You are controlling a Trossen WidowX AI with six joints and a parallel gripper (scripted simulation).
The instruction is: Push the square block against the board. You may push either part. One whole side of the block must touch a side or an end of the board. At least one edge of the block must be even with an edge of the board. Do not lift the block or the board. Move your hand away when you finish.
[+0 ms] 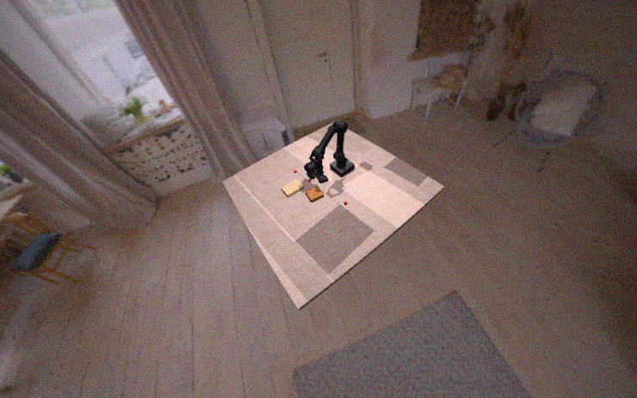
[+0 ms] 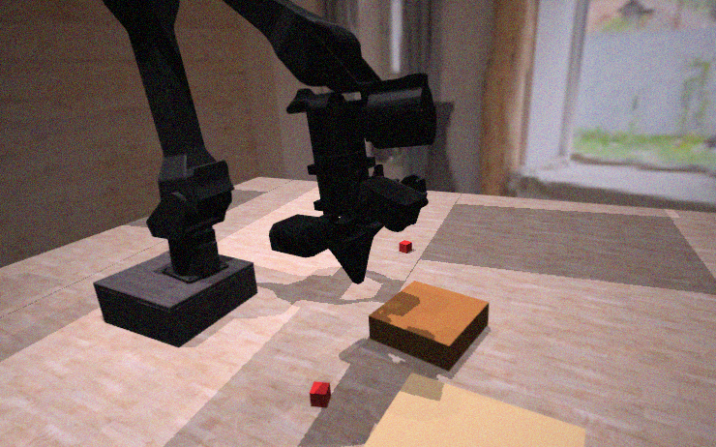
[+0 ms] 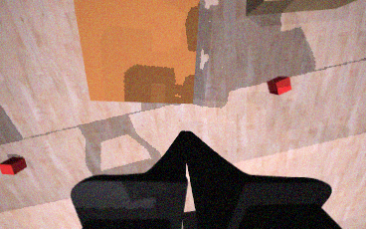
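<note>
My gripper tip is 7 cm short of the orange square block, 5 cm above it and 4 cm to the right of it. From my gripper tip the other things lie so: board: 19 cm ahead, 12 cm to the right, 5 cm below.
</note>
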